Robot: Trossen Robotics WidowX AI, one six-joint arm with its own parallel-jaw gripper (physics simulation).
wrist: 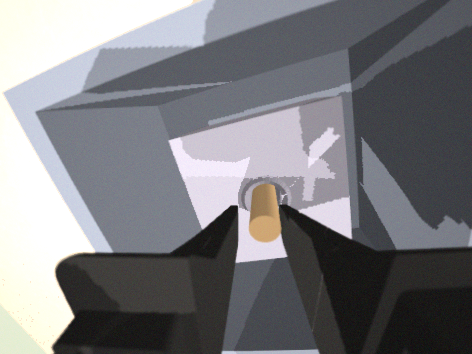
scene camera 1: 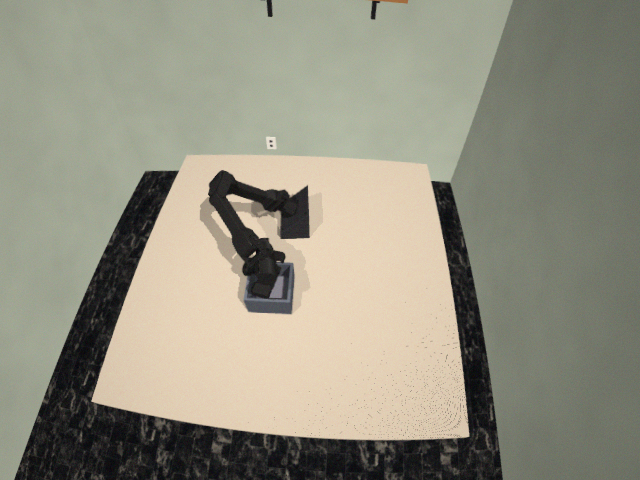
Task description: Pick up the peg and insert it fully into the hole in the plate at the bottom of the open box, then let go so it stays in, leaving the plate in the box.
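Pixels of known places: gripper, fingertip midpoint: (wrist: 258,212) (scene camera 1: 271,287); arm's base at its link origin: (scene camera 1: 292,209).
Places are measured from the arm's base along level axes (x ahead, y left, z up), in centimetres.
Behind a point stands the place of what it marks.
Observation:
The open blue-grey box (scene camera 1: 269,306) {y -2.7, x 42.7, z -2.8 cm} (wrist: 75,170) {y -7.9, x 42.0, z 0.7 cm} stands on the table, with the pale plate (scene camera 1: 279,288) {y -0.3, x 35.1, z -3.0 cm} (wrist: 265,135) {y -7.3, x 34.2, z -2.9 cm} at its bottom. In the wrist view the tan round peg (wrist: 265,215) {y -4.5, x 34.7, z 0.1 cm} stands nearly upright, its lower end at the ringed hole (wrist: 245,195) {y -4.2, x 35.8, z -2.6 cm} in the plate. How deep it sits cannot be told. My gripper (scene camera 1: 262,290) {y -3.1, x 35.3, z -2.5 cm} (wrist: 258,212) {y -3.1, x 35.3, z -2.5 cm} is inside the box area, its fingers slightly open on either side of the peg. A gap shows between the left finger and the peg; the right finger is very close to it. The arm hides the peg in the scene view.
The box walls rise around the fingers. The arm's dark base plate (scene camera 1: 295,224) {y 2.2, x 8.1, z 0.4 cm} is behind the box on the beige table (scene camera 1: 361,310) {y 29.7, x 38.5, z -8.7 cm}. The arm (scene camera 1: 231,217) {y -13.6, x 28.4, z 26.8 cm} reaches in from the back left.

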